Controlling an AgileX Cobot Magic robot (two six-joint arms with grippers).
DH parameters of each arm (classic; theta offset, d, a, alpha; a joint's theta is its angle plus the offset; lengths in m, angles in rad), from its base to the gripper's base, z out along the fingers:
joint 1: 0 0.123 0 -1.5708
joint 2: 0.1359 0 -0.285 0
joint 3: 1.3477 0 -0.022 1.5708
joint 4: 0 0.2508 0 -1.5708
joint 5: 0 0 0.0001 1.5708
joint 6: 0 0.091 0 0
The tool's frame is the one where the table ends.
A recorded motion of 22 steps. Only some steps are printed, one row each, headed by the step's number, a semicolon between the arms.
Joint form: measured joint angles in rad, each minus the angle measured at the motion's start. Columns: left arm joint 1, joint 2, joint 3, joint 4, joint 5, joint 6; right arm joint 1, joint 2, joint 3, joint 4, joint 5, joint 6.
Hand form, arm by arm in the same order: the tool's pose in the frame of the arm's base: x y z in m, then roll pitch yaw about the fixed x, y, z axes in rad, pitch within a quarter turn. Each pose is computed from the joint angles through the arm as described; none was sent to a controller.
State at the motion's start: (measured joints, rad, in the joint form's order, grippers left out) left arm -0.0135 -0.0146 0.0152 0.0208 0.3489 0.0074; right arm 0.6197 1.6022 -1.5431 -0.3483 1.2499 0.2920
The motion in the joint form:
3: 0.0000 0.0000 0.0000 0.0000 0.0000 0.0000; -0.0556 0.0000 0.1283 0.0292 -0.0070 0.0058
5: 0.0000 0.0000 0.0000 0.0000 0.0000 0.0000; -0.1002 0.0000 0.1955 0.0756 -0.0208 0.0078
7: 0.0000 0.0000 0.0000 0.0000 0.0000 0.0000; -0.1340 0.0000 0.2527 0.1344 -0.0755 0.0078
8: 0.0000 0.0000 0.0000 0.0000 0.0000 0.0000; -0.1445 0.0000 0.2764 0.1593 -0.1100 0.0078
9: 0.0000 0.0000 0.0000 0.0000 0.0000 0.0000; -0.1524 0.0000 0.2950 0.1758 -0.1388 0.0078
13: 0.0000 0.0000 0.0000 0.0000 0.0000 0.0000; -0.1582 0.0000 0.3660 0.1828 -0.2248 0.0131
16: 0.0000 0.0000 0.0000 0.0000 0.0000 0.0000; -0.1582 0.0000 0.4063 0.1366 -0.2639 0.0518
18: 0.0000 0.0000 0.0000 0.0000 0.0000 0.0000; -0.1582 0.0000 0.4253 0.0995 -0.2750 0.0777
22: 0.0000 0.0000 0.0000 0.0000 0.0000 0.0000; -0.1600 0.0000 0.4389 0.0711 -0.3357 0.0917
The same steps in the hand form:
3: 0.0529 -0.0001 0.1774 3.0345 1.3070 3.0246; 0.2849 0.1483 0.3165 -2.8913 0.2962 -2.7690
5: 0.0529 -0.0001 0.1774 3.0345 1.3070 3.0246; 0.2846 0.1361 0.2974 -2.9280 0.2346 -2.8273
7: 0.0529 -0.0001 0.1774 3.0345 1.3070 3.0246; 0.2849 0.1302 0.2818 -2.9876 0.2180 -2.8730
8: 0.0529 -0.0001 0.1774 3.0345 1.3070 3.0246; 0.2852 0.1293 0.2756 -3.0157 0.2222 -2.8887
9: 0.0529 -0.0001 0.1774 3.0345 1.3070 3.0246; 0.2856 0.1284 0.2709 -3.0352 0.2279 -2.9002
13: 0.0529 -0.0001 0.1774 3.0345 1.3070 3.0246; 0.2836 0.1267 0.2536 -3.0506 0.2394 -2.9030
16: 0.0529 -0.0001 0.1774 3.0345 1.3070 3.0246; 0.2828 0.1228 0.2443 -3.0189 0.2508 -2.9096
18: 0.0529 -0.0001 0.1774 3.0345 1.3070 3.0246; 0.2823 0.1196 0.2402 -2.9900 0.2540 -2.9108
22: 0.0529 -0.0001 0.1774 3.0345 1.3070 3.0246; 0.2860 0.1195 0.2383 -2.9842 0.3044 -2.8986

